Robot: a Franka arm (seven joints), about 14 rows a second.
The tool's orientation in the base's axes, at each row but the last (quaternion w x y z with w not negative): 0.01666 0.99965 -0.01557 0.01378; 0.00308 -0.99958 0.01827 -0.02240; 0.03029 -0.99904 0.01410 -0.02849; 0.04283 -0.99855 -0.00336 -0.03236; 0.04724 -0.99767 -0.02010 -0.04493
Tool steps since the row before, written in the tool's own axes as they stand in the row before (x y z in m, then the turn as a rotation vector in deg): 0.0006 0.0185 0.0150 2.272 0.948 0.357; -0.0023 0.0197 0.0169 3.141 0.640 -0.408; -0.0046 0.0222 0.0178 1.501 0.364 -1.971; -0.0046 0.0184 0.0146 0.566 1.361 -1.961; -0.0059 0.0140 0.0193 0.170 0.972 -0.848
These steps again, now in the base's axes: 0.0004 -0.0190 -0.0144 2.250 -1.029 -0.262; -0.0023 -0.0195 -0.0171 3.094 -0.757 0.543; -0.0041 -0.0209 -0.0194 1.374 -0.526 2.026; -0.0035 -0.0171 -0.0164 0.452 -1.522 1.870; -0.0036 -0.0123 -0.0210 0.138 -1.042 0.766
